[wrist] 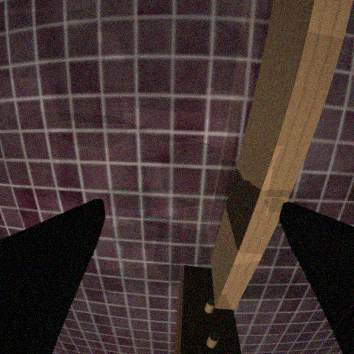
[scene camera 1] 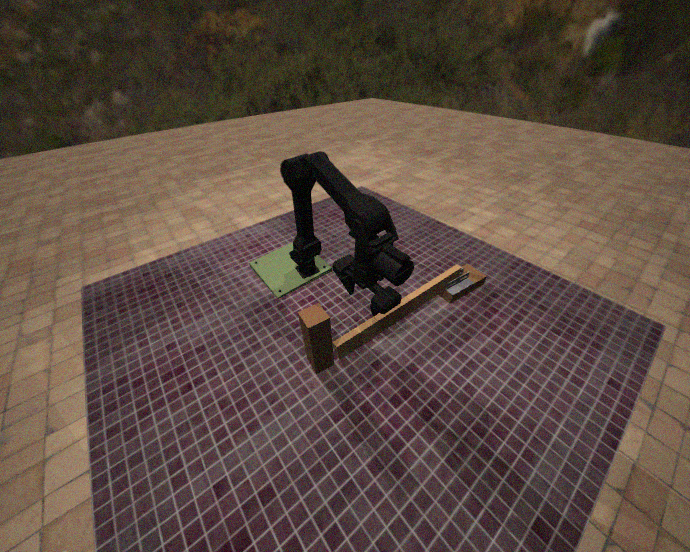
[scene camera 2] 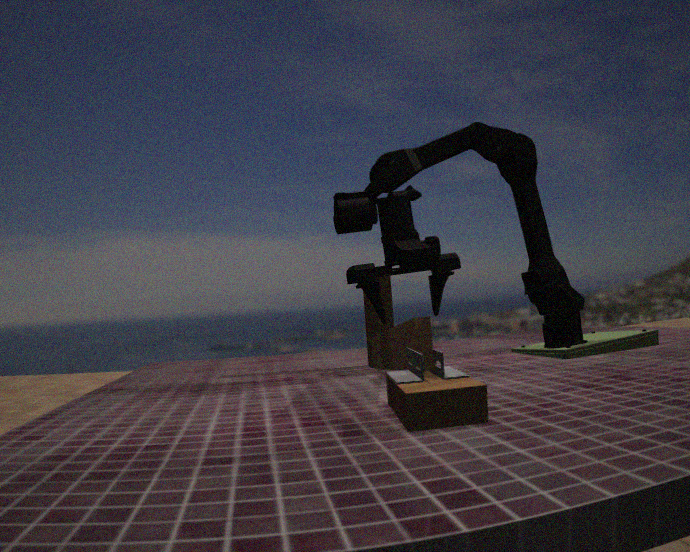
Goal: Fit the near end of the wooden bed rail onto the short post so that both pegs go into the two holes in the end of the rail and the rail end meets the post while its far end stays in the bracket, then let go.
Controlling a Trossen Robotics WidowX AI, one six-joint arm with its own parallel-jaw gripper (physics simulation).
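Places are measured from the arm's base along level axes (x ahead, y left, z up), in millimetres.
Pixels of known places: gripper, fingertip midpoint: (wrist: 194, 209) (scene camera 1: 362, 304); arm's base, link origin: (scene camera 1: 307, 269) (scene camera 2: 565, 345).
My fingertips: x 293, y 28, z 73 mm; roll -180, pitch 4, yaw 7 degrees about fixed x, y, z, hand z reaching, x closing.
Ahead of a thing's pixels: the offset from my fingertips to its top centre. "spot": to the spot under its first point. Level surfaces: height alone.
The long wooden bed rail (scene camera 1: 357, 334) (scene camera 2: 411, 339) (wrist: 300, 100) stands on edge. Its far end is between the metal plates of the bracket @(dx +37, dy +322, dz -23 mm) (scene camera 1: 460, 284) (scene camera 2: 415, 363). Its near end is beside the short post (scene camera 1: 315, 342) (scene camera 2: 376, 348) (wrist: 194, 290), out of line with the pegs. In the wrist view, an upper peg @(spot: dx +37, dy -118, dz -32 mm) (wrist: 209, 307) and another peg @(spot: dx +37, dy -116, dz +0 mm) (wrist: 212, 341) stick out of the post, left of the rail end. The holes are hidden. My gripper (scene camera 1: 364, 302) (scene camera 2: 409, 317) (wrist: 194, 209) is open and empty above the rail, which appears nearer the right finger.
A green base plate (scene camera 1: 270, 273) (scene camera 2: 618, 340) carries the arm. The bracket's wooden block @(spot: dx +75, dy +413, dz -57 mm) (scene camera 1: 482, 279) (scene camera 2: 448, 405) rests on the purple tiled mat @(dz -89 mm) (scene camera 1: 230, 431) (scene camera 2: 230, 460) (wrist: 150, 115). The post rises higher than the rail's near end.
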